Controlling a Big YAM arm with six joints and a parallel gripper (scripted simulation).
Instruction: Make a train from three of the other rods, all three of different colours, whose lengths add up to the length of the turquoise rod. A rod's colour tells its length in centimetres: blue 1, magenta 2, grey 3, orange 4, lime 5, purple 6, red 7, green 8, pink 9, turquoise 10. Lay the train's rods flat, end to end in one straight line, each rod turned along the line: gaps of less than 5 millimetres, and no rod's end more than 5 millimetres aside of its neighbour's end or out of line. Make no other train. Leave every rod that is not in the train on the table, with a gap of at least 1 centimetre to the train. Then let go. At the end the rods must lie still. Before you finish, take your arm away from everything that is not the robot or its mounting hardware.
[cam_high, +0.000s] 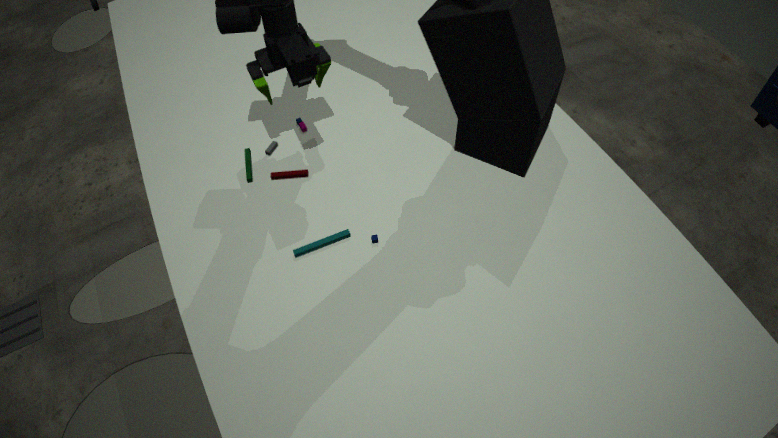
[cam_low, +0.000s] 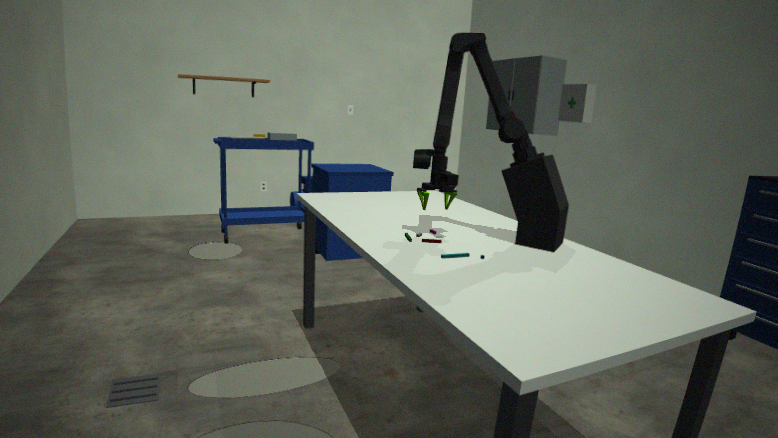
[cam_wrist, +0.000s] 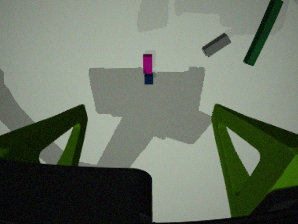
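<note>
Right now the red rod is 110 mm to the left of my hand, 100 mm below it and 60 mm ahead of it. From my hand the other things lie so: green rod 130 mm ahead, 100 mm below, 50 mm to the left; then magenta rod 100 mm below; then grey rod 100 mm below, 70 mm ahead, 30 mm to the left.
</note>
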